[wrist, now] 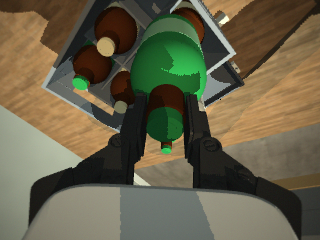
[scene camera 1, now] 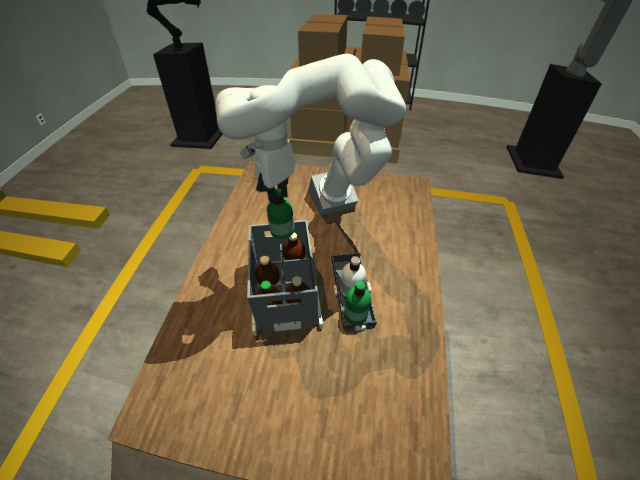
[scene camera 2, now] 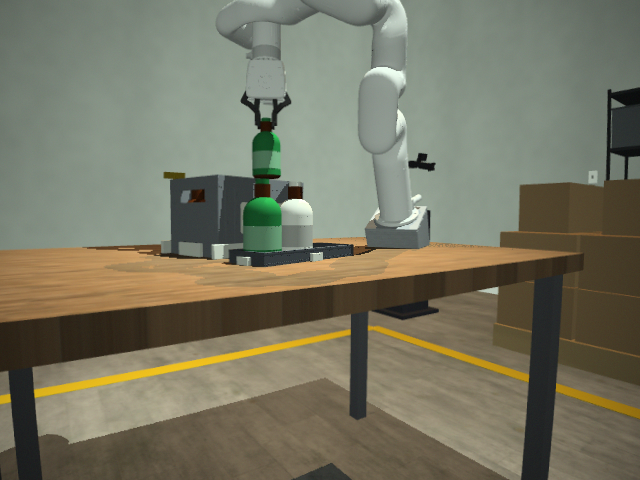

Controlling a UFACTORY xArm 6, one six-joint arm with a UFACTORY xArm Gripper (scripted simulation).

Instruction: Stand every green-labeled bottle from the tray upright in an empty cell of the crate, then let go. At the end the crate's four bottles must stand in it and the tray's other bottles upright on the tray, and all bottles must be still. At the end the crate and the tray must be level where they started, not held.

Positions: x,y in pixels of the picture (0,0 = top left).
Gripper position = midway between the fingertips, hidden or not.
Labels:
My gripper shows in the wrist view (pixel 166 107), in scene camera 1 (pixel 278 198) and in scene camera 2 (pixel 266 128). A green-labeled bottle shows in the wrist view (pixel 169 65), in scene camera 1 and in scene camera 2. A tray shows in the wrist view, in scene camera 1 (pixel 339 261) and in scene camera 2. The same spot on the tray: (scene camera 2: pixel 330 250) is (wrist: pixel 215 98). The same spot on the green-labeled bottle: (scene camera 2: pixel 266 150) is (scene camera 1: pixel 289 220).

